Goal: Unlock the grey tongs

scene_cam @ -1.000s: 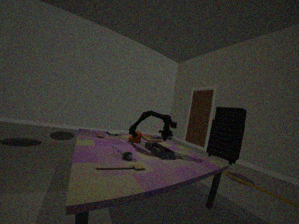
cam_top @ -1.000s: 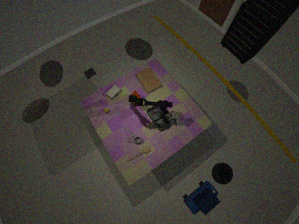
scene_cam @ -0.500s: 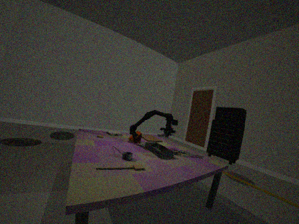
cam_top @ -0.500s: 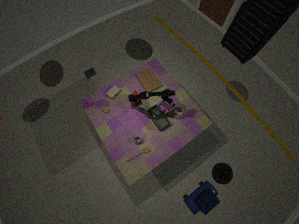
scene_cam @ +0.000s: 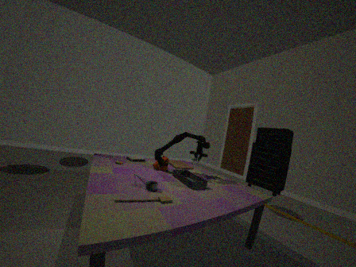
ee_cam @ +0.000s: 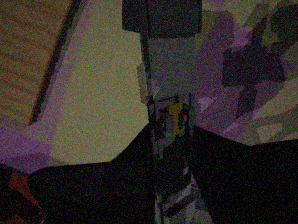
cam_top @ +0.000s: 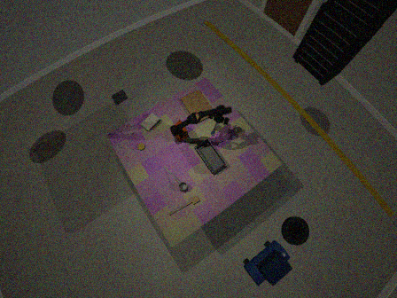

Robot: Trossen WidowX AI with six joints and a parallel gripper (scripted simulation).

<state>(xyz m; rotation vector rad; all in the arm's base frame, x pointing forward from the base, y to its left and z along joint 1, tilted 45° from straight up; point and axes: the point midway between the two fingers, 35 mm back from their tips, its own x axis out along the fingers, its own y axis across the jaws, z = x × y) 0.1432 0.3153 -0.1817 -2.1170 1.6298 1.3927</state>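
Now: gripper tip 4 cm below the yellow lock piece, 2 cm to the right of it and 1 cm past it. From my gripper tip the other things lie so: white block (56 cm to the right, 42 cm behind, 12 cm below); then wooden board (33 cm behind, 12 cm below, 3 cm to the right); then roasting tin (23 cm to the right, 22 cm ahead, 10 cm below).
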